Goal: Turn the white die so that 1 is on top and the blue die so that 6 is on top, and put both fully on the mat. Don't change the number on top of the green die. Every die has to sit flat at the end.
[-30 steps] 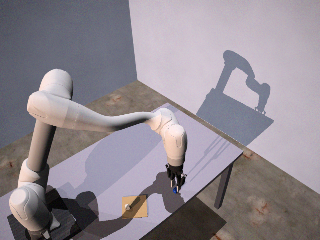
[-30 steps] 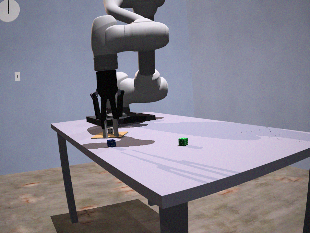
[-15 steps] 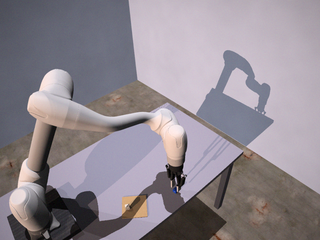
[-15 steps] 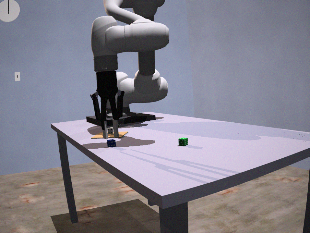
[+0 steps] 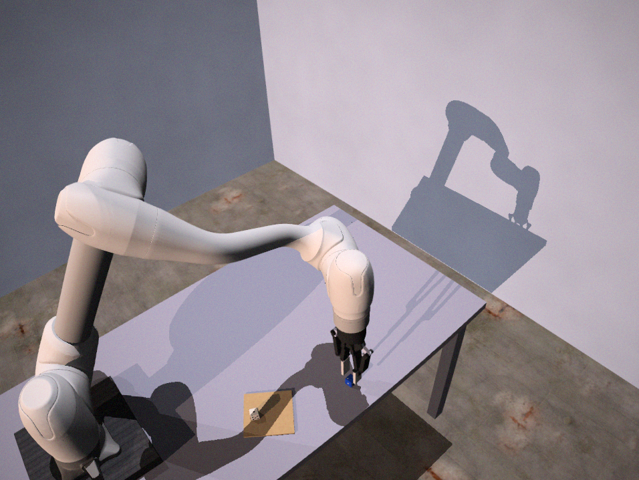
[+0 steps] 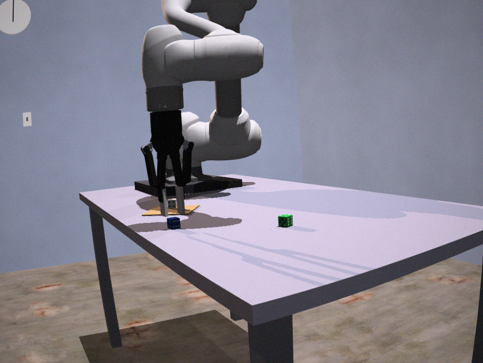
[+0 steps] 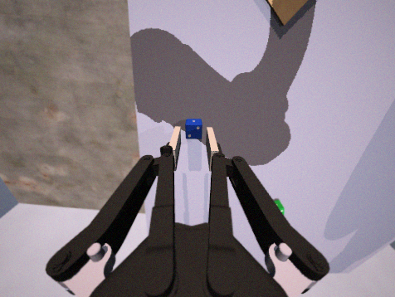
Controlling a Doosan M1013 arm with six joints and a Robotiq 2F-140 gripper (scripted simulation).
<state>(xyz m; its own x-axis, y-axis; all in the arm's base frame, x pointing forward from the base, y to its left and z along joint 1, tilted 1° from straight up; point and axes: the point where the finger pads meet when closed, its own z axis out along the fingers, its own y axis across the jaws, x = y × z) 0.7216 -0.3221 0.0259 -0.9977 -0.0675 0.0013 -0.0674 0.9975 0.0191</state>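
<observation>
Now: hand 50 mm above the blue die. The rest, counted from my hand: green die: 170 mm ahead, 200 mm to the left, 50 mm below; white die: 280 mm behind, 100 mm to the left, 50 mm below; tan mat: 240 mm behind, 80 mm to the left, 60 mm below.
</observation>
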